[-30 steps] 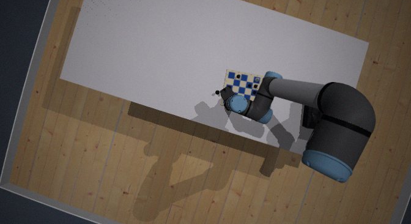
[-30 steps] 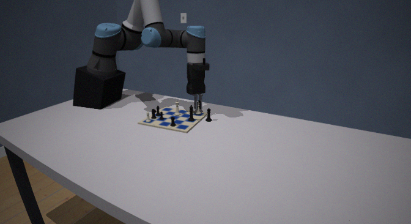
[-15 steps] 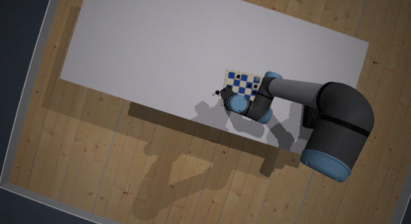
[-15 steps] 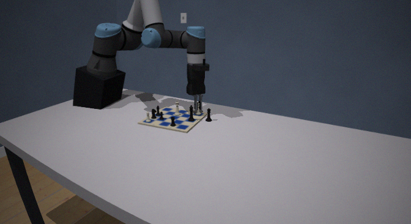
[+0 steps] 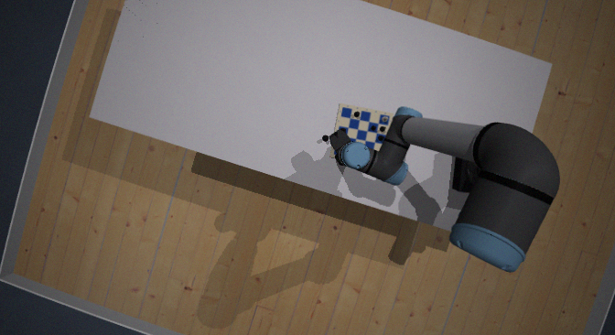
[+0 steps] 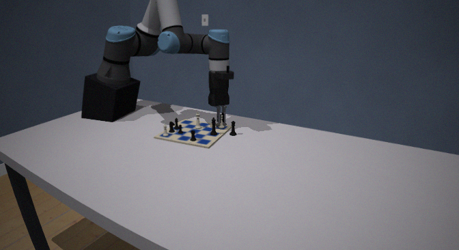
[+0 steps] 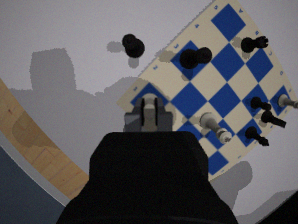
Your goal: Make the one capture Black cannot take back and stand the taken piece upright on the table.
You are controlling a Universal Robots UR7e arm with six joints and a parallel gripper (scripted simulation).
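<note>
Right now the white piece is 10 mm below my hand. Also, from my hand: blue-and-cream chessboard: 50 mm behind, 100 mm to the right, 40 mm below; tall black piece: 30 mm ahead, 70 mm to the right, 10 mm below; black chess piece: 70 mm ahead, 10 mm to the right, 20 mm below.
</note>
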